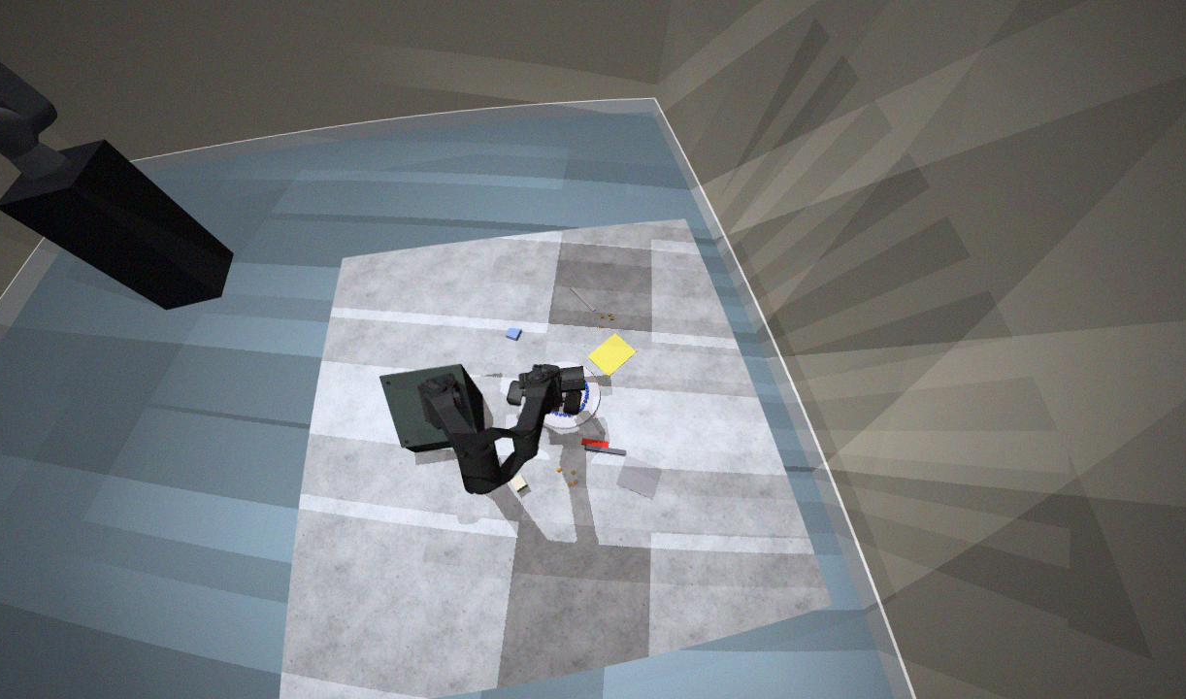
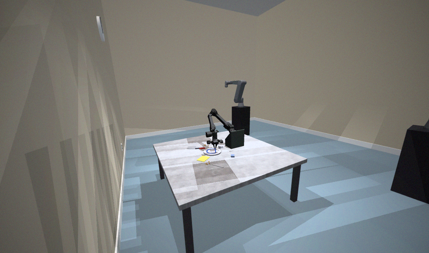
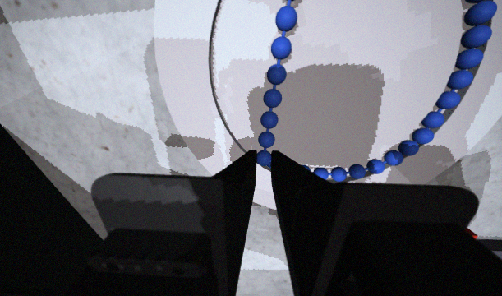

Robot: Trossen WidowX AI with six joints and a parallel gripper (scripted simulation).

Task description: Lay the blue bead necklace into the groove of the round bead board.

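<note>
Now: the round white bead board 60 mm ahead of my gripper tip, 30 mm to the left of it and 10 mm below it. Round my gripper tip: cream cube: 180 mm to the right, 110 mm behind; then yellow sheet: 230 mm ahead, 120 mm to the left, 20 mm below; then grey tool: 140 mm to the right, 110 mm ahead, 10 mm below.
</note>
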